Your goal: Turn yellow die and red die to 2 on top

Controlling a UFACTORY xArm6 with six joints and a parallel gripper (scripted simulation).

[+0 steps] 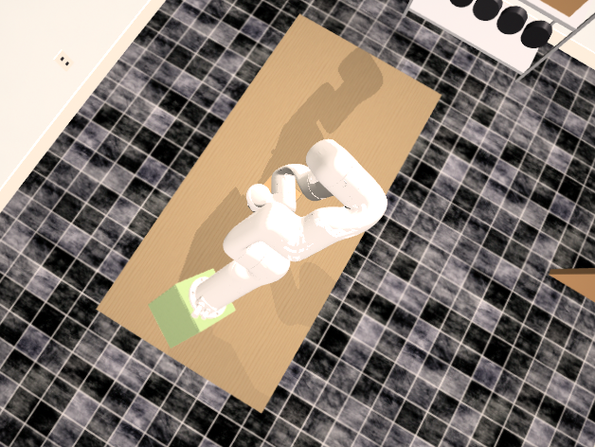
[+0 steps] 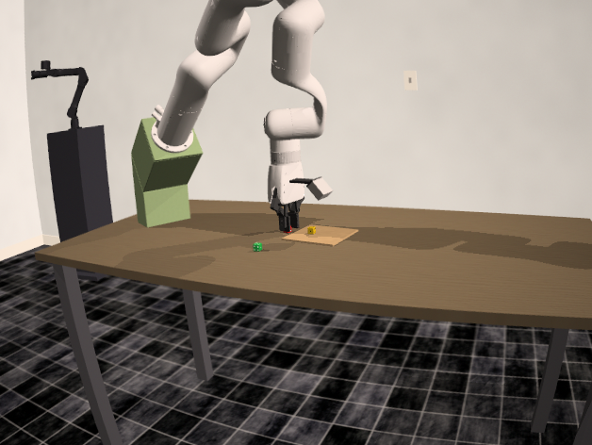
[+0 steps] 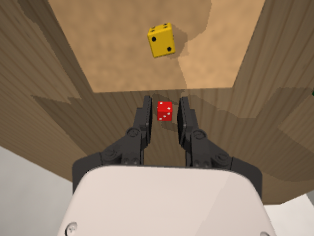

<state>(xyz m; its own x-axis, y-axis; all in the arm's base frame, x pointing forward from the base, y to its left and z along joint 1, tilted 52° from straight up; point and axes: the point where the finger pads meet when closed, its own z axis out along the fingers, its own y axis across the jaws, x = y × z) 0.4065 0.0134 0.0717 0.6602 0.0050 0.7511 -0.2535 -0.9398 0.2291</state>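
My gripper is now 10 mm past the red die and 20 mm above it. From my hand the other things lie so: green die (30 mm behind, 160 mm to the right, 20 mm below); then tan mat (90 mm ahead, 20 mm to the right, 30 mm below); then yellow die (60 mm ahead, 20 mm to the right, 20 mm below).
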